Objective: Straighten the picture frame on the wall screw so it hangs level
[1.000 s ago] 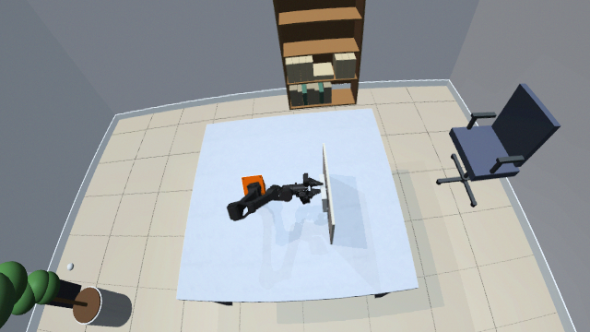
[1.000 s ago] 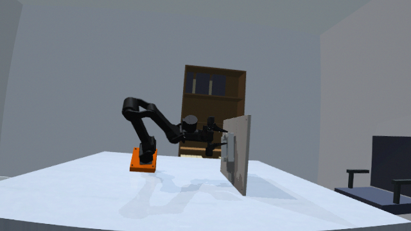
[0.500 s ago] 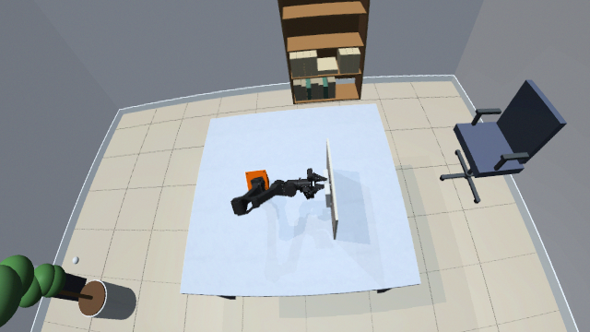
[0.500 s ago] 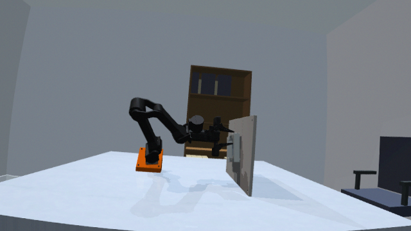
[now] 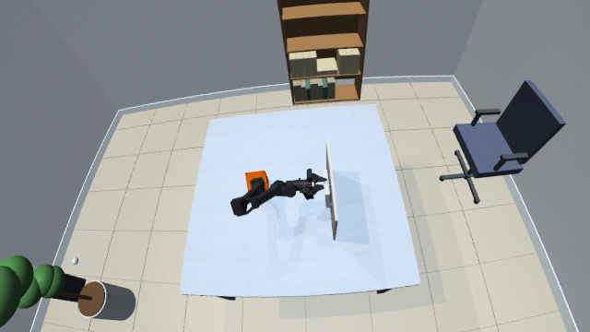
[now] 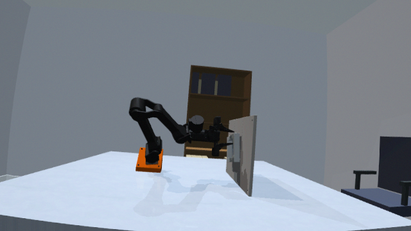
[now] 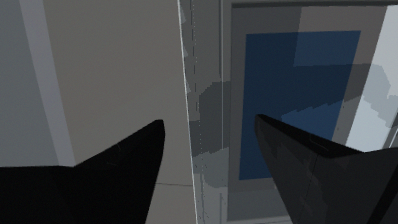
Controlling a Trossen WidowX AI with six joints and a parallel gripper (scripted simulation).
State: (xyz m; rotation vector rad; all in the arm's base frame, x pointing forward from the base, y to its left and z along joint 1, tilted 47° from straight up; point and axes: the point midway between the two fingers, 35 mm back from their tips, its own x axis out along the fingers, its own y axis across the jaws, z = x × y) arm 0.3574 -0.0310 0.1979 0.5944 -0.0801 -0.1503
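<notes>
The picture frame is 10 mm to the right of my gripper tip and 50 mm below it. From my gripper tip the other things lie so: wall panel (10 mm ahead, 20 mm to the right, 60 mm below).
</notes>
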